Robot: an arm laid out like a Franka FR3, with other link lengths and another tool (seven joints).
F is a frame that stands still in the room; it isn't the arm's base.
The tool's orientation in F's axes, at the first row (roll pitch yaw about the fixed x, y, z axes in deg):
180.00 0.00 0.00
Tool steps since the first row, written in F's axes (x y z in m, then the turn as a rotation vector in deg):
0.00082 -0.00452 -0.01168 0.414 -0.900 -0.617
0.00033 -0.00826 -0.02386 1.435 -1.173 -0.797
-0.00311 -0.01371 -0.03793 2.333 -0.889 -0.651
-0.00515 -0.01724 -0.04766 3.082 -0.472 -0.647
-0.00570 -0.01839 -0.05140 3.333 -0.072 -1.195
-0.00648 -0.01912 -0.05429 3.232 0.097 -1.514
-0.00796 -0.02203 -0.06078 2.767 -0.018 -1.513
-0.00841 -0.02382 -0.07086 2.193 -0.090 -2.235
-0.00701 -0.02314 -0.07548 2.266 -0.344 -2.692
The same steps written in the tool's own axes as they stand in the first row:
0.00082 0.00452 0.01168 0.414 0.900 0.617
0.00033 0.00826 0.02386 1.435 1.173 0.797
-0.00311 0.01371 0.03793 2.333 0.889 0.651
-0.00515 0.01724 0.04766 3.082 0.472 0.647
-0.00570 0.01839 0.05140 3.333 0.072 1.195
-0.00648 0.01912 0.05429 3.232 -0.097 1.514
-0.00796 0.02203 0.06078 2.767 0.018 1.513
-0.00841 0.02382 0.07086 2.193 0.090 2.235
-0.00701 0.02314 0.07548 2.266 0.344 2.692

